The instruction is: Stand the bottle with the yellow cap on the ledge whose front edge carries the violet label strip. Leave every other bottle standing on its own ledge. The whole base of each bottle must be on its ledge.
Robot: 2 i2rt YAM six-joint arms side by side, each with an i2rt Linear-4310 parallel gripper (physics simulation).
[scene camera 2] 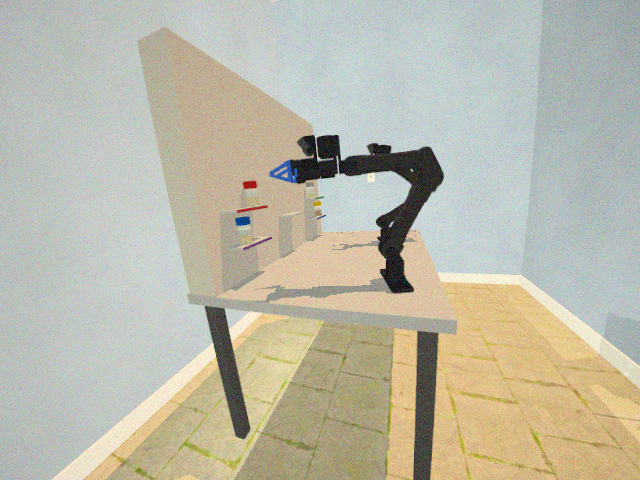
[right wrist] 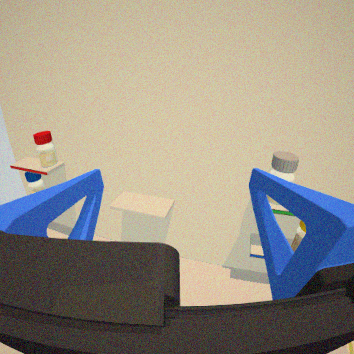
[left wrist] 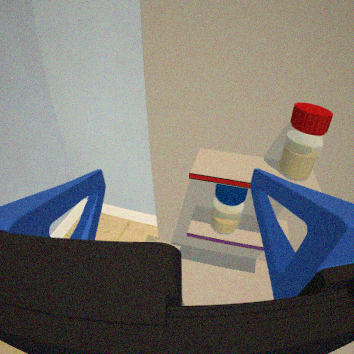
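Pixels of known places: left gripper, fingertip midpoint: [scene camera 2: 273,175] [left wrist: 177,177]; right gripper, fingertip midpoint: [right wrist: 175,176]; left arm's base, origin of the base link: [scene camera 2: 395,280].
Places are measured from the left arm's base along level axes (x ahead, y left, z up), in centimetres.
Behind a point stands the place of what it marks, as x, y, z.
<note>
The yellow-capped bottle [scene camera 2: 317,209] {32.3, -89.4, 20.9} [right wrist: 298,240] {31.1, -89.7, 20.5} stands on the blue-strip ledge, partly behind a finger in the right wrist view. The violet label strip [scene camera 2: 257,243] {51.9, -10.1, 15.3} [left wrist: 225,241] {52.3, -8.9, 15.3} edges the lower ledge at the other end, where a blue-capped bottle [scene camera 2: 243,229] {55.3, -6.6, 21.9} [left wrist: 227,215] {53.4, -8.5, 21.4} [right wrist: 33,177] {54.1, -10.9, 25.0} stands. A red-capped bottle [scene camera 2: 250,193] {53.9, -15.8, 35.4} [left wrist: 301,150] {52.1, -17.0, 35.0} [right wrist: 46,152] {52.3, -20.3, 34.7} stands above it on the red-strip ledge. A grey-capped bottle [scene camera 2: 309,190] {35.9, -80.1, 35.0} [right wrist: 285,163] {33.1, -81.7, 39.6} stands on the green-strip ledge. My left gripper [scene camera 2: 271,173] {39.2, 0.1, 40.2} [left wrist: 177,177] {39.2, 0.1, 40.2} is open, above and in front of the red-strip ledge. My right gripper [right wrist: 175,176] {8.7, -60.6, 49.1} is open, before the panel.
A tall beige panel [scene camera 2: 232,124] {58.0, -18.0, 63.3} [left wrist: 225,75] {61.1, -7.1, 42.6} [right wrist: 175,90] {46.0, -60.0, 51.4} rises behind the ledges. A plain pedestal [scene camera 2: 291,232] {47.0, -56.5, 10.8} [right wrist: 142,204] {43.3, -51.2, 22.9} stands between the two ledge stacks. The green-strip ledge lies above the blue-strip ledge. The table [scene camera 2: 330,279] {23.4, -4.8, 0.0} extends under the arms.
</note>
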